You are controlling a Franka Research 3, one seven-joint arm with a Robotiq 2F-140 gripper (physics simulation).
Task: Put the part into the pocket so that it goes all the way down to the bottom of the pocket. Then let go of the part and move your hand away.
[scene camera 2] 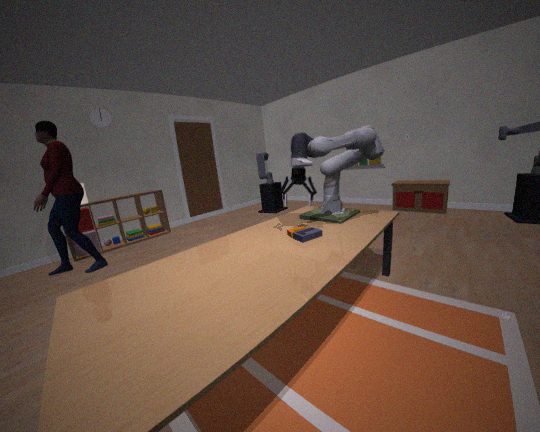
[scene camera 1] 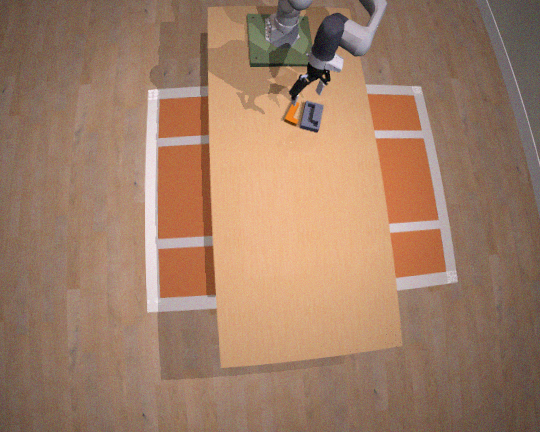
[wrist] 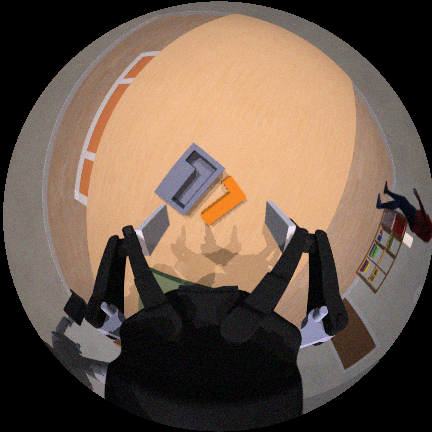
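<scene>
The part is an orange L-shaped piece (scene camera 1: pixel 291 115) (scene camera 2: pixel 291 232) (wrist: pixel 225 204). It lies flat on the table, outside the pocket and close beside the grey-blue block (scene camera 1: pixel 305 112) (scene camera 2: pixel 308 234) (wrist: pixel 170 184). In the wrist view the L-shaped pocket in the block's top faces up and holds nothing. The short arm's end of the part is very near the block's edge; I cannot tell if they touch. My gripper (scene camera 1: pixel 307 94) (scene camera 2: pixel 298 199) (wrist: pixel 215 212) is wide open and empty. It hangs above the table, on the robot-base side of the part and block.
The arm's green base plate (scene camera 1: pixel 256 57) (scene camera 2: pixel 311 216) (wrist: pixel 151 289) lies on the table (scene camera 1: pixel 300 225) (scene camera 2: pixel 200 290) behind the block. A person (scene camera 2: pixel 62 185) (wrist: pixel 412 212) stands away from the table, near a low shelf unit.
</scene>
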